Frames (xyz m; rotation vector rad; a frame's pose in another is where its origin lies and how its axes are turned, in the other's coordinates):
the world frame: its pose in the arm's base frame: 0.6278 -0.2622 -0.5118 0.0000 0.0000 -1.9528
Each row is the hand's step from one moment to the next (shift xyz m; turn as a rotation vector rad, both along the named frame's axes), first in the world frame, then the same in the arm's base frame.
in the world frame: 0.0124 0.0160 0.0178 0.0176 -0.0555 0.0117
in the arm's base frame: 0.0102 -0.0175 0.0178 -0.0581 0.0044 0.0117
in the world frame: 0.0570 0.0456 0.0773 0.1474 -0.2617 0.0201
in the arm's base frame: 0.0211 -0.0699 0.0773 -0.2978 -0.0392 0.0201
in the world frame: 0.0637 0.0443 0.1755 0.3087 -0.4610 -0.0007
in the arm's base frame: 0.0174 -0.0756 0.1755 -0.5428 -0.1146 -0.0007
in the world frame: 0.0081 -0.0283 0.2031 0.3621 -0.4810 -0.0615
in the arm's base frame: -0.0293 0.0030 0.2031 -0.5813 -0.1567 -0.0615
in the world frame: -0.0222 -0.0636 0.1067 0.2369 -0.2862 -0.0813
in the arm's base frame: -0.0507 0.0443 0.1067 -0.3539 -0.1131 -0.0813
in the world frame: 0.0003 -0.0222 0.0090 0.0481 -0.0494 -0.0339
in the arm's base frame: -0.0207 0.0080 0.0090 -0.0638 -0.0262 -0.0339
